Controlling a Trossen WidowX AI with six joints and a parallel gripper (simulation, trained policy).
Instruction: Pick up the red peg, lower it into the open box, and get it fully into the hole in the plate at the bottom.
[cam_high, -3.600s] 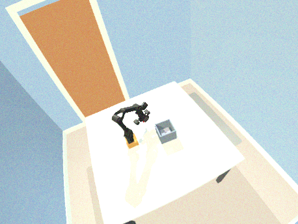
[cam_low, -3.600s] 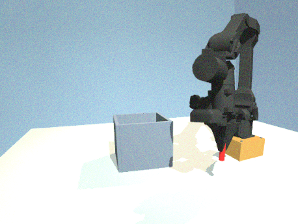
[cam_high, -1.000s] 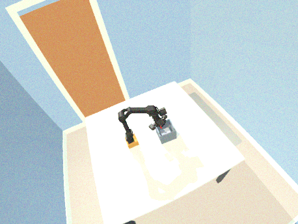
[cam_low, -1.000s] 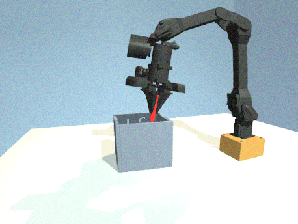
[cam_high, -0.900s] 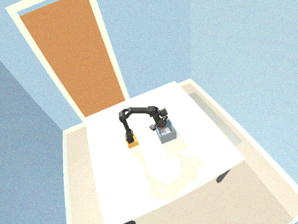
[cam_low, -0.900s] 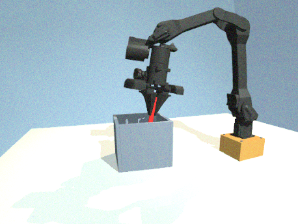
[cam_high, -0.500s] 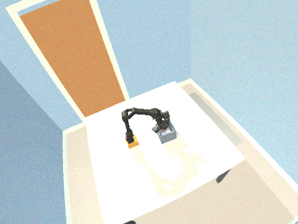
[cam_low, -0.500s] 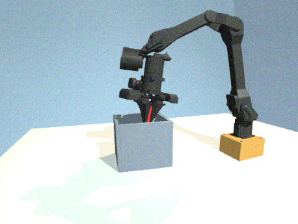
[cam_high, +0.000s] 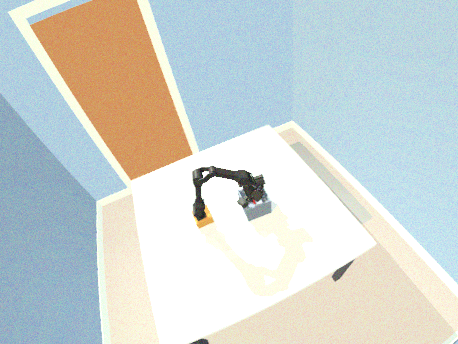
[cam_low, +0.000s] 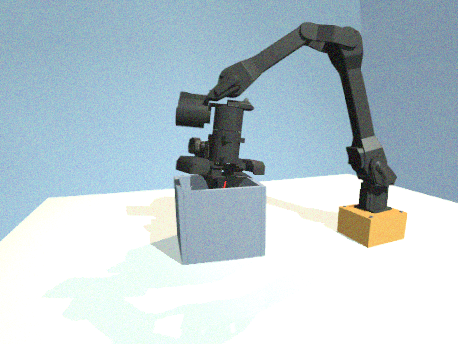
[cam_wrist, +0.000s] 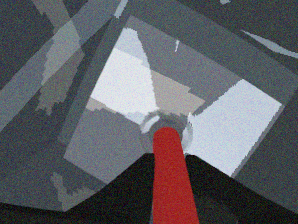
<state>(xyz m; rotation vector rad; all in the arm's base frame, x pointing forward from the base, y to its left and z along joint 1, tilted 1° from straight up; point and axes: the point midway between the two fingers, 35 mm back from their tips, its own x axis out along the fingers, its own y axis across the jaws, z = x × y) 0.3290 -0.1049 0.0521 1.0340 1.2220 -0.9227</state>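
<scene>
Now: the red peg 20 mm above my gripper tip. From my gripper tip the other things lie so: plate: 40 mm below.
</scene>
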